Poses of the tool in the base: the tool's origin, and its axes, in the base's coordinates. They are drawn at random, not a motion.
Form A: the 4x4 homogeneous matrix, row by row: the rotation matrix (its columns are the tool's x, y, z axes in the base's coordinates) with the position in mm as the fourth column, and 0 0 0 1 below. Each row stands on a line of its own.
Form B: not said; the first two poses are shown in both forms.
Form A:
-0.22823 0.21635 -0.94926 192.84
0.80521 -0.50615 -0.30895 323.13
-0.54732 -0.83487 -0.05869 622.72
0 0 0 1
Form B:
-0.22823 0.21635 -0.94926 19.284
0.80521 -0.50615 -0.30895 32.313
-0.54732 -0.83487 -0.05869 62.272
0 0 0 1

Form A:
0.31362 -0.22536 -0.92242 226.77
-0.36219 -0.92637 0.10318 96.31
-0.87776 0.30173 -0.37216 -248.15
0 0 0 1
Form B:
0.31362 -0.22536 -0.92242 22.677
-0.36219 -0.92637 0.10318 9.631
-0.87776 0.30173 -0.37216 -24.815
0 0 0 1

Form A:
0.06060 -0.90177 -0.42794 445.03
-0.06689 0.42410 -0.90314 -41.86
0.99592 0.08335 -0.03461 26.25
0 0 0 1
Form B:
0.06060 -0.90177 -0.42794 44.503
-0.06689 0.42410 -0.90314 -4.186
0.99592 0.08335 -0.03461 2.625
0 0 0 1

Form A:
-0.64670 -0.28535 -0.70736 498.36
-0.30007 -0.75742 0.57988 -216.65
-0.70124 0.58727 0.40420 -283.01
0 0 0 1
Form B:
-0.64670 -0.28535 -0.70736 49.836
-0.30007 -0.75742 0.57988 -21.665
-0.70124 0.58727 0.40420 -28.301
0 0 0 1

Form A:
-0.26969 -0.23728 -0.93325 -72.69
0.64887 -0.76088 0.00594 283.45
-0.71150 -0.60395 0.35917 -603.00
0 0 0 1
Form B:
-0.26969 -0.23728 -0.93325 -7.269
0.64887 -0.76088 0.00594 28.345
-0.71150 -0.60395 0.35917 -60.300
0 0 0 1

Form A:
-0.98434 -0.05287 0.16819 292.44
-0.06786 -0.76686 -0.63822 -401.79
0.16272 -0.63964 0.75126 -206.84
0 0 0 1
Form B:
-0.98434 -0.05287 0.16819 29.244
-0.06786 -0.76686 -0.63822 -40.179
0.16272 -0.63964 0.75126 -20.684
0 0 0 1

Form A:
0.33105 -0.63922 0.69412 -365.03
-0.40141 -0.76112 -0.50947 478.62
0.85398 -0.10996 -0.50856 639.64
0 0 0 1
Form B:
0.33105 -0.63922 0.69412 -36.503
-0.40141 -0.76112 -0.50947 47.862
0.85398 -0.10996 -0.50856 63.964
0 0 0 1

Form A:
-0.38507 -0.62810 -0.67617 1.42
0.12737 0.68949 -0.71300 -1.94
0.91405 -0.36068 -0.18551 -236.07
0 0 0 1
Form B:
-0.38507 -0.62810 -0.67617 0.142
0.12737 0.68949 -0.71300 -0.194
0.91405 -0.36068 -0.18551 -23.607
0 0 0 1

